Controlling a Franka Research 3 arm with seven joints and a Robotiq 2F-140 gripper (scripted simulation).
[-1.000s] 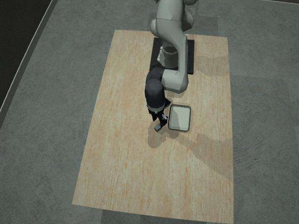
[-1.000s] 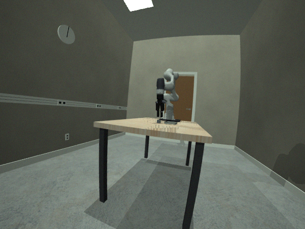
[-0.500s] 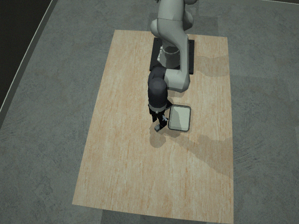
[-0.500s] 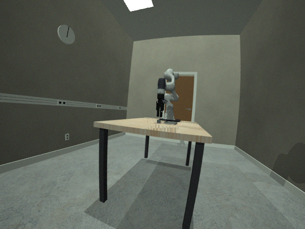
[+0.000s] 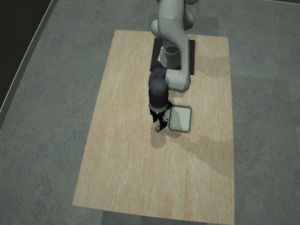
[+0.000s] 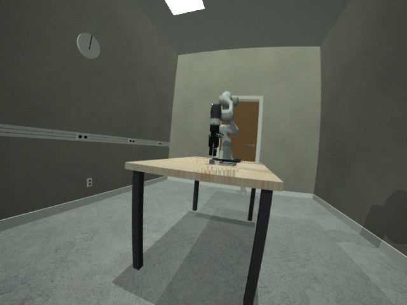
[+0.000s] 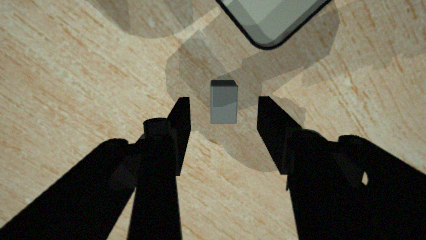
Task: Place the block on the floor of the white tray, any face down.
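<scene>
My gripper is now 80 mm above the small grey block. Also, from my hand: white tray (120 mm to the left, 80 mm below, 80 mm behind).
</scene>
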